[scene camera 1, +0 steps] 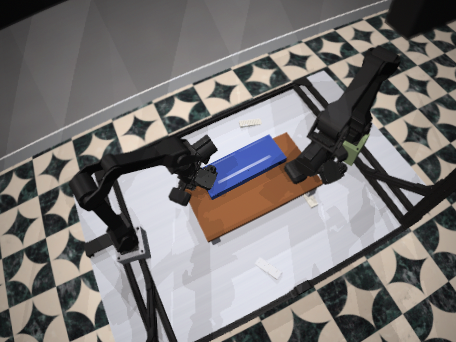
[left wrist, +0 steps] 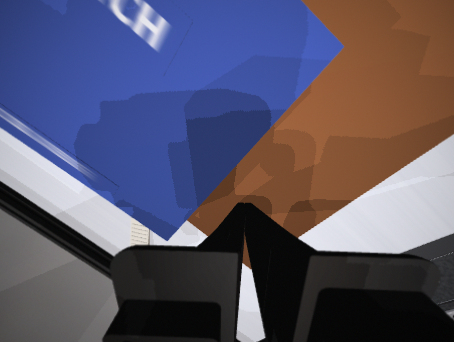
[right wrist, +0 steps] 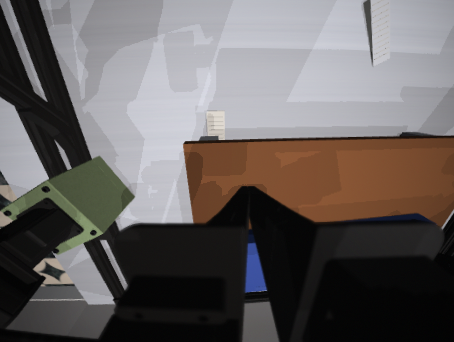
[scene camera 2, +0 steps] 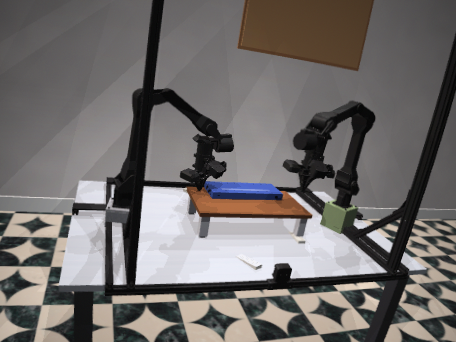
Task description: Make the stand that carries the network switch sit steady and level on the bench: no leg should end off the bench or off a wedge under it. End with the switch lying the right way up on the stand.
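Seen in the pictures: left gripper, fingertip midpoint: point(left wrist: 243, 209) point(scene camera 2: 199, 190); right gripper, fingertip midpoint: point(right wrist: 247, 192) point(scene camera 2: 301, 191); left arm's base at its link origin: point(scene camera 1: 128, 243) point(scene camera 2: 122, 204); right arm's base at its link origin: point(scene camera 1: 352, 136) point(right wrist: 52, 222) point(scene camera 2: 342, 204).
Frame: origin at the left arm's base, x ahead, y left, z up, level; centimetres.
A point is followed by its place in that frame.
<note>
The brown stand point(scene camera 1: 240, 212) @(z 3.6, x 38.5, y -3.0 cm) point(scene camera 2: 255, 208) @(z 3.6, x 46.3, y -1.0 cm) point(left wrist: 380, 120) @(z 3.5, x 27.0, y 3.1 cm) point(right wrist: 290, 175) @(z 3.5, x 54.2, y 0.0 cm) stands on grey legs and looks about level. The blue network switch point(scene camera 1: 245, 170) @(z 6.3, x 44.6, y 9.5 cm) point(scene camera 2: 245, 191) @(z 6.4, x 43.7, y 7.7 cm) point(left wrist: 145, 75) @(z 6.2, x 35.0, y 9.7 cm) point(right wrist: 256, 275) @(z 6.2, x 55.9, y 15.8 cm) lies lettering up along its back part; one corner reaches past the stand's edge in the left wrist view. A pale wedge point(scene camera 1: 311, 200) @(z -5.6, x 64.3, y -3.8 cm) point(scene camera 2: 299, 239) @(z -5.5, x 63.9, y -5.0 cm) point(right wrist: 215, 125) @(z -5.6, x 64.4, y -3.8 cm) is at the foot of the front right leg point(scene camera 2: 302, 226) @(z -1.6, x 65.2, y -1.9 cm); how far under is unclear. The far legs are mostly hidden. My left gripper point(scene camera 2: 200, 188) @(z 3.5, x 26.9, y 11.6 cm) point(left wrist: 243, 209) @(z 3.5, x 26.9, y 11.6 cm) is shut and empty by the switch's left end. My right gripper point(scene camera 2: 303, 189) @(z 12.3, x 61.7, y -2.0 cm) point(right wrist: 247, 192) @(z 12.3, x 61.7, y -2.0 cm) is shut and empty above the stand's right end.
One loose wedge point(scene camera 1: 250, 123) point(left wrist: 140, 232) lies behind the stand. Another loose wedge point(scene camera 1: 268, 268) @(z -5.9, x 41.6, y -21.0 cm) point(scene camera 2: 249, 261) @(z -5.8, x 41.6, y -21.6 cm) point(right wrist: 381, 35) @(z -5.9, x 41.2, y -20.2 cm) lies in front of it. A green block point(scene camera 1: 356, 149) @(z 3.6, x 84.6, y 5.3 cm) point(scene camera 2: 339, 216) @(z 0.3, x 83.5, y 5.9 cm) point(right wrist: 92, 195) @(z 0.2, x 82.1, y 8.0 cm) is at the right arm's base. Black frame bars run around the bench point(scene camera 1: 200, 295) @(z -6.6, x 18.0, y -22.2 cm) point(scene camera 2: 165, 265) @(z -6.5, x 15.7, y -25.7 cm).
</note>
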